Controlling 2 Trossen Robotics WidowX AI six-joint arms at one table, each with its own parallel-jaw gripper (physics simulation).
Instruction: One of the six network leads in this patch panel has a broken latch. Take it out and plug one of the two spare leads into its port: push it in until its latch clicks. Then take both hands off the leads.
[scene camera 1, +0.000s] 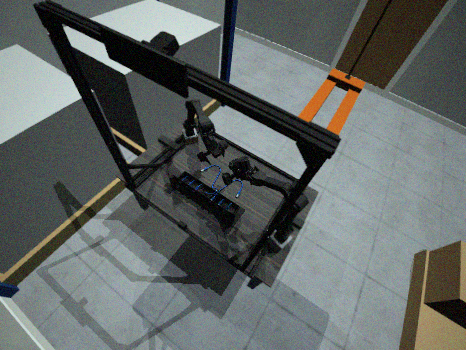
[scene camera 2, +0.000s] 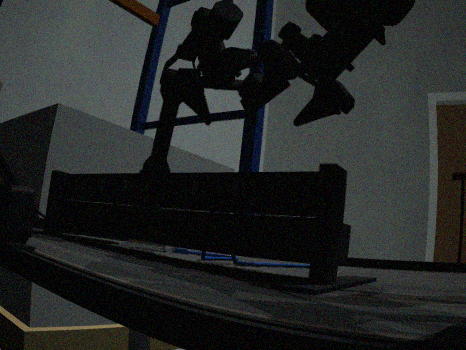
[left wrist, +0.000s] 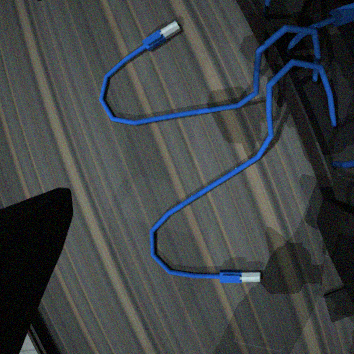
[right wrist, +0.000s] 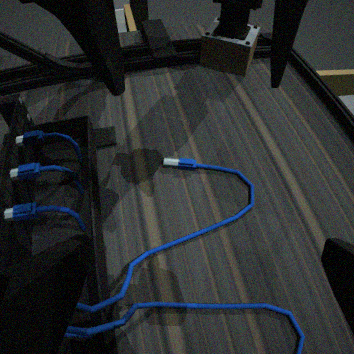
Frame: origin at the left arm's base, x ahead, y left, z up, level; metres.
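Where they show: left gripper, fingertip midpoint: (scene camera 1: 217, 160) (scene camera 2: 233, 124) (left wrist: 200, 206) (right wrist: 190, 88); right gripper, fingertip midpoint: (scene camera 1: 228, 170) (scene camera 2: 275, 116) (right wrist: 209, 250); left arm's base, link origin: (scene camera 1: 190, 132) (right wrist: 231, 30); right arm's base, link origin: (scene camera 1: 281, 236).
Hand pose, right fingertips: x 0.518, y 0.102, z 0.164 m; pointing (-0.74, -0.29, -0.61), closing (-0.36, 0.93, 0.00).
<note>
Things, the pixels of their top centre, and the offset from my right fingertips. "spot": a spot on its surface instead. Level surfaces: height alone.
- black patch panel, top centre: (scene camera 2: 171, 176) (scene camera 1: 204, 191) dx +0.032, dy -0.155, dz -0.124 m
- wooden table, surface height: dz -0.233 m
- plug, surface spot: (right wrist: 177, 162) (scene camera 1: 203, 169) spot: dx -0.197, dy -0.090, dz -0.225 m
The black patch panel (scene camera 1: 205, 205) (scene camera 2: 231, 208) (right wrist: 88, 147) stands on the wooden table (scene camera 1: 257, 212) with several blue leads plugged in. Three of them (right wrist: 26, 171) show in the right wrist view. Which latch is broken I cannot tell. Two spare blue leads lie loose behind the panel. One plug (scene camera 1: 202, 170) (left wrist: 165, 31) (right wrist: 177, 162) lies nearer the left arm, the other plug (scene camera 1: 237, 196) (left wrist: 242, 277) nearer the right arm. My left gripper (scene camera 1: 201, 157) (right wrist: 190, 88) is open and empty, hanging above the table. My right gripper (scene camera 1: 226, 178) is open and empty, above the spare leads.
A black gantry frame (scene camera 1: 252, 107) spans the table. The left arm's base block (right wrist: 230, 53) sits at the table's far edge. Both spare cables (scene camera 2: 252, 262) run back under the panel. In scene camera 2 the arms are dark silhouettes above the panel.
</note>
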